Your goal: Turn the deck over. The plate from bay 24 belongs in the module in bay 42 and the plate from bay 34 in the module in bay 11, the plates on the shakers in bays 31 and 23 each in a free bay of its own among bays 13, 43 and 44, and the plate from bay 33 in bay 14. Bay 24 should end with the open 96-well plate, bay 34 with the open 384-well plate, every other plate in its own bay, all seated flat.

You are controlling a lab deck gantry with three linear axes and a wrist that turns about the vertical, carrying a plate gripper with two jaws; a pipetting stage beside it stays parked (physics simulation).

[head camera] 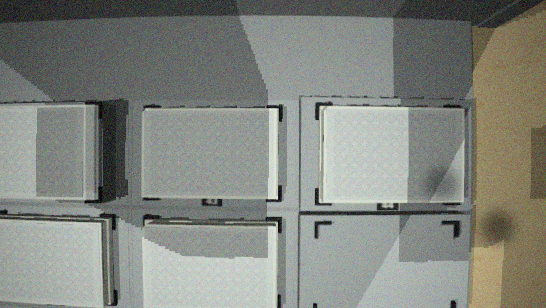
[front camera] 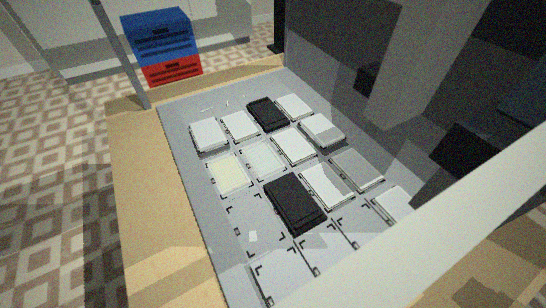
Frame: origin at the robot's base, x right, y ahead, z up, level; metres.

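Seen in the pictures: robot's base, link origin: (front camera: 190,131).
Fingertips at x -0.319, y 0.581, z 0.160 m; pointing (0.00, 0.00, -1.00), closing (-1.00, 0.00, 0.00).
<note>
Pixels of each thing's top centre, then the offset from my fingertips to it. "spot": a spot on its surface instead.
- bay 43, surface spot: (head camera: 210,150) (front camera: 357,167) spot: dx -0.048, dy -0.187, dz -0.145 m
- bay 44, surface spot: (head camera: 370,150) (front camera: 400,203) spot: dx -0.048, dy -0.048, dz -0.131 m
- bay 31, top centre: (front camera: 267,109) dx +0.061, dy -0.521, dz -0.129 m
- bay 23, top centre: (front camera: 294,197) dx +0.168, dy -0.185, dz -0.129 m
- yellowish open plate, top centre: (front camera: 228,171) dx +0.276, dy -0.353, dz -0.145 m
- bay 21, surface spot: (front camera: 240,126) spot: dx +0.171, dy -0.505, dz -0.145 m
- bay 32, surface spot: (head camera: 50,260) (front camera: 295,145) spot: dx +0.059, dy -0.343, dz -0.145 m
- bay 41, surface spot: (front camera: 293,106) spot: dx -0.039, dy -0.509, dz -0.145 m
Lidded white plates lie flat in bay 43 (front camera: 356,170) (head camera: 210,150) and bay 44 (front camera: 392,201) (head camera: 370,150). Another white plate (front camera: 320,186) (head camera: 210,280) lies in bay 33. A white plate (front camera: 320,125) (head camera: 60,150) sits on the raised module in bay 42, and one (front camera: 209,132) on the module in bay 11. The black shakers in bay 31 (front camera: 268,114) and bay 23 (front camera: 295,205) carry no plate. A yellowish open plate (front camera: 229,174) is in bay 12, a clear pale one (front camera: 262,159) in bay 22. The gripper's jaws do not show in either view.
Other white plates stand in bay 21 (front camera: 240,126), bay 32 (front camera: 293,145) (head camera: 50,260) and bay 41 (front camera: 293,106). A pale beam (front camera: 450,210) crosses the near right of the front view. The grey gantry column (front camera: 405,65) stands over the back of the deck.
</note>
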